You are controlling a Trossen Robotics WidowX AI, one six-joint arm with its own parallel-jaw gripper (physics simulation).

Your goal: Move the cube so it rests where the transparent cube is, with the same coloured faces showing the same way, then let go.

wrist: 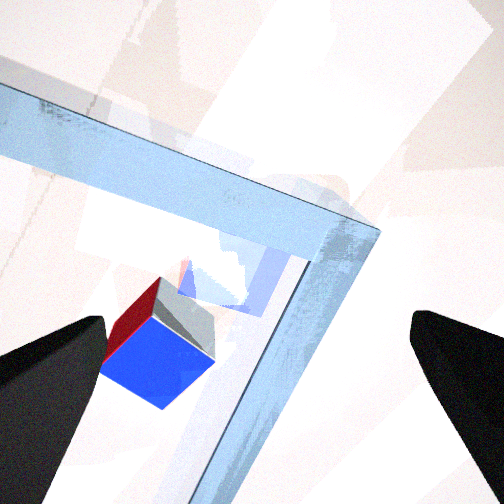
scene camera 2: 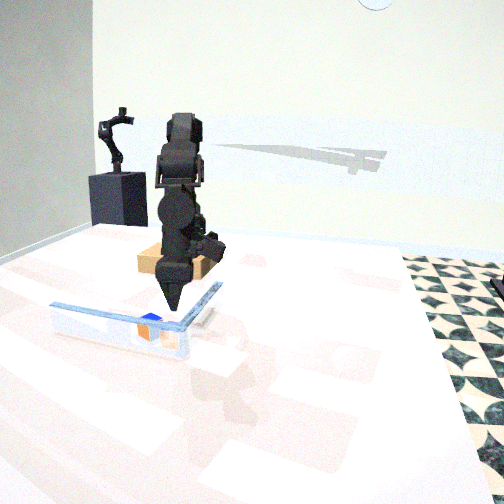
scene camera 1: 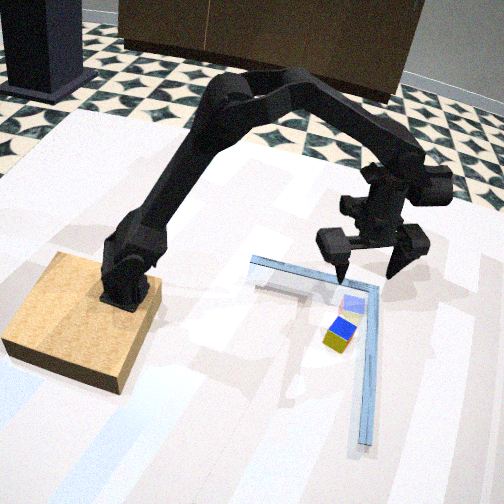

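The cube (scene camera 1: 342,333) lies on the table inside the corner of a pale blue L-shaped rail (scene camera 1: 368,340), blue face up and yellow face toward the front. In the wrist view the cube (wrist: 158,347) shows blue, red and grey faces. The transparent cube (scene camera 1: 353,304) sits right in the rail's corner, touching or just beside the cube; it also shows in the wrist view (wrist: 235,280). My gripper (scene camera 1: 368,257) is open and empty, hovering above the corner, fingers pointing down. In the wrist view both fingertips (wrist: 250,385) frame the rail.
A wooden block (scene camera 1: 82,320) carries the arm's base at the left. A dark pedestal (scene camera 1: 42,45) and a brown cabinet (scene camera 1: 270,35) stand on the tiled floor behind the table. From scene camera 2 the cube (scene camera 2: 150,327) sits behind the rail (scene camera 2: 135,322).
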